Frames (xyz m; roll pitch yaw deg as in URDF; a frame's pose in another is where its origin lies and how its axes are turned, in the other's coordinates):
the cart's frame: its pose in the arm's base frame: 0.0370 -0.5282 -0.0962 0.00 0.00 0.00
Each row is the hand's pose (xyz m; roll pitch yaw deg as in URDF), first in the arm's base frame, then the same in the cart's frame.
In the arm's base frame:
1: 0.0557 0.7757 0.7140 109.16 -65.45 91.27
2: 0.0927 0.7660 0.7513 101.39 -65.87 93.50
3: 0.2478 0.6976 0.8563 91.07 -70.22 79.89
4: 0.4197 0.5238 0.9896 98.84 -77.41 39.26
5: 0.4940 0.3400 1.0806 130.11 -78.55 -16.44
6: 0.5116 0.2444 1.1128 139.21 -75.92 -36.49
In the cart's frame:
1: 0.0187 1.3039 0.8102 109.16 -65.45 91.27
2: 0.0557 1.2942 0.8475 101.39 -65.87 93.50
3: 0.2108 1.2258 0.9525 91.07 -70.22 79.89
4: 0.3827 1.0520 1.0858 98.84 -77.41 39.26
5: 0.4570 0.8682 1.1768 130.11 -78.55 -16.44
6: 0.4746 0.7726 1.2090 139.21 -75.92 -36.49

